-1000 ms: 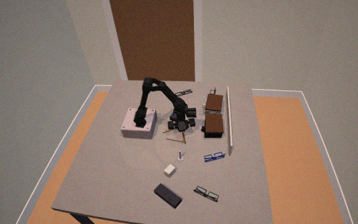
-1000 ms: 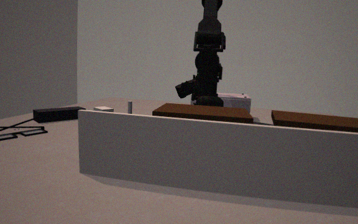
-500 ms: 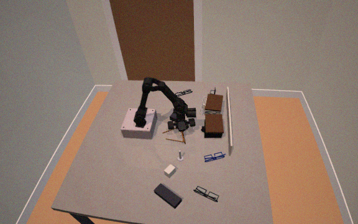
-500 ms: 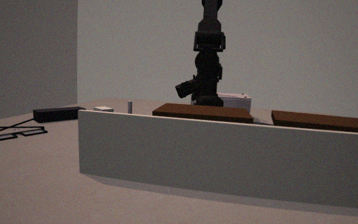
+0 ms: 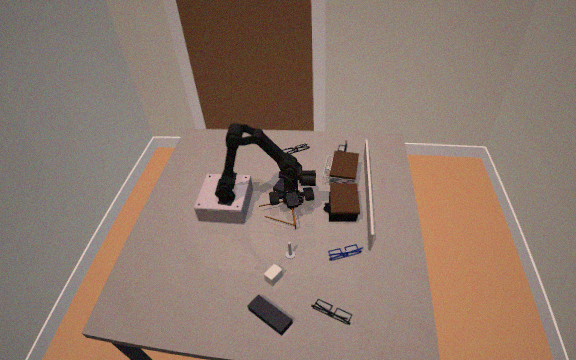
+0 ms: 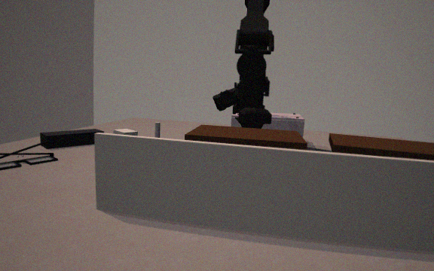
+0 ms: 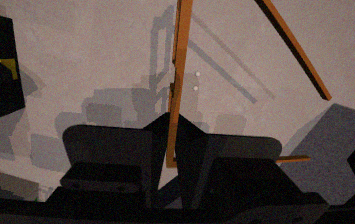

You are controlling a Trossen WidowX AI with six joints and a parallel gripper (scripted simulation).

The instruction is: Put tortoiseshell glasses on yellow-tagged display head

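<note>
My gripper tip is now 4 cm to the left of the glasses, 3 cm past it and 1 cm below it. Also, from my gripper tip: brown display head (20 cm ahead, 4 cm to the left, 2 cm above); then brown-topped block (26 cm to the left, 17 cm ahead, 2 cm above); then white peg (21 cm to the right, 4 cm ahead, 1 cm below).
</note>
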